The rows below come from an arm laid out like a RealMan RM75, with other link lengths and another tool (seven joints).
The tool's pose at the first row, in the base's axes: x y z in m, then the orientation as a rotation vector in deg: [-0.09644, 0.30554, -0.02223, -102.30, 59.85, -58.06]
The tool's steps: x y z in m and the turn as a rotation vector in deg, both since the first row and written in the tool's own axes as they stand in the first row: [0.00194, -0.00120, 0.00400, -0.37, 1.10, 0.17]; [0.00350, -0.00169, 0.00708, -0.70, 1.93, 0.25]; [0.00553, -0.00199, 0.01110, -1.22, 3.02, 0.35]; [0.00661, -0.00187, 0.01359, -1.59, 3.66, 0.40]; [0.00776, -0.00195, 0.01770, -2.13, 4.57, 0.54]
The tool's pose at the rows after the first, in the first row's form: [-0.09186, 0.30513, -0.02207, -102.11, 60.91, -58.91]; [-0.08842, 0.30462, -0.02233, -102.03, 61.71, -59.57]; [-0.08402, 0.30384, -0.02298, -101.99, 62.81, -60.40]; [-0.08143, 0.30342, -0.02370, -102.03, 63.50, -60.87]; [-0.07730, 0.30339, -0.02478, -102.03, 64.54, -61.50]
